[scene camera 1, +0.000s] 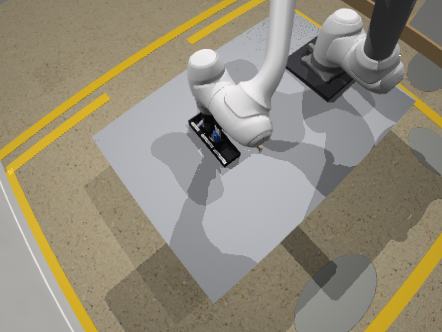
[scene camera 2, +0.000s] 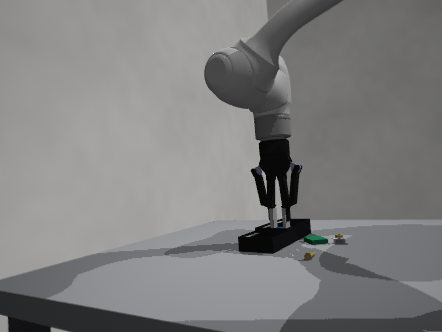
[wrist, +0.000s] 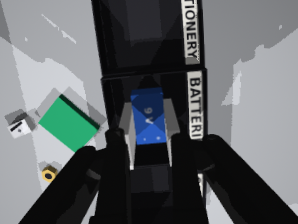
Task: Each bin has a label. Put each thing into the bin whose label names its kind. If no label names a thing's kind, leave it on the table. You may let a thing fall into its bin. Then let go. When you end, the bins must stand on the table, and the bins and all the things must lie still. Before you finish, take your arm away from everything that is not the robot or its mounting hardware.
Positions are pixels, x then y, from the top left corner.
Scene:
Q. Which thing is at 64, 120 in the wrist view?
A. A flat green board.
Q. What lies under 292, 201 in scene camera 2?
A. My gripper.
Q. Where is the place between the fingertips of my gripper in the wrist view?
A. At 149, 114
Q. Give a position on a blue battery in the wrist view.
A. At 147, 104

